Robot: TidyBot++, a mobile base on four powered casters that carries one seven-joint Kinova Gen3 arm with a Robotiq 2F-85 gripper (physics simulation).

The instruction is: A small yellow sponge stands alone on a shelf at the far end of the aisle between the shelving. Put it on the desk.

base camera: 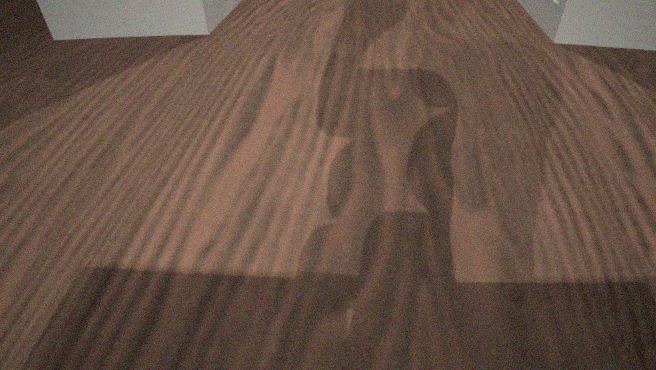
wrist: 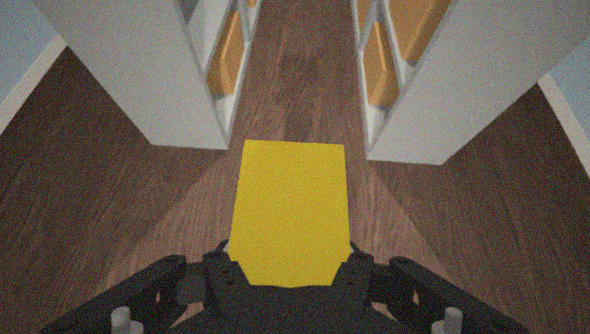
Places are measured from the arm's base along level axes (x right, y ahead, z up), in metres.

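Pixels of known places: gripper, fingertip midpoint: (wrist: pixel 288 247).
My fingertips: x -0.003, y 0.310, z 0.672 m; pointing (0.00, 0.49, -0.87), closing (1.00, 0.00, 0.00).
Behind a point stands the place of what it marks.
The yellow sponge (wrist: pixel 290 210) {x -0.003, y 0.323, z 0.713 m} is between the two black fingers in the wrist view, at the lower middle, its broad face towards the camera. My gripper (wrist: pixel 288 247) {x -0.003, y 0.310, z 0.672 m} is shut on it, one finger at its left side and one at its right. The sponge is held above the wooden floor, clear of the shelving. The base camera view shows neither the sponge nor the gripper; a shadow of the arm falls on the floor there. The desk does not show in either view.
White shelving stands on the left (base camera: pixel 125 17) {x -0.567, y 1.045, z -0.346 m} (wrist: pixel 145 75) {x -0.579, y 1.045, z 0.144 m} and on the right (base camera: pixel 610 22) {x 0.572, y 0.982, z -0.340 m} (wrist: pixel 450 90) {x 0.624, y 0.978, z 0.180 m}, with orange boxes (wrist: pixel 229 60) {x -0.350, y 1.470, z -0.124 m} (wrist: pixel 381 70) {x 0.501, y 1.365, z -0.068 m} on its shelves. The aisle floor (wrist: pixel 300 85) {x 0.077, y 1.569, z -0.397 m} runs between them. Blue walls with pale skirting show at both sides of the wrist view.
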